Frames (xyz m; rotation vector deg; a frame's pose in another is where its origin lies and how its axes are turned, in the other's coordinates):
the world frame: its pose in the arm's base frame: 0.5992 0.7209 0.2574 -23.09 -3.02 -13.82
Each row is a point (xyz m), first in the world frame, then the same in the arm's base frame.
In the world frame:
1: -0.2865 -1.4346 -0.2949
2: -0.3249 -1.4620 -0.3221
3: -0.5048 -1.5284 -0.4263
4: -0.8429 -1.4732 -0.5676
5: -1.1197 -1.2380 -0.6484
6: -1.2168 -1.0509 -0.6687
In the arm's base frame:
1: -0.0261 -0.6111 0.5061
2: -0.0699 -0.6378 0.4878
3: -0.2602 -0.6982 0.3997
4: -0.5744 -0.6296 0.2155
5: -0.7855 -0.3903 0.0241
6: -0.8343 -0.2100 -0.0756

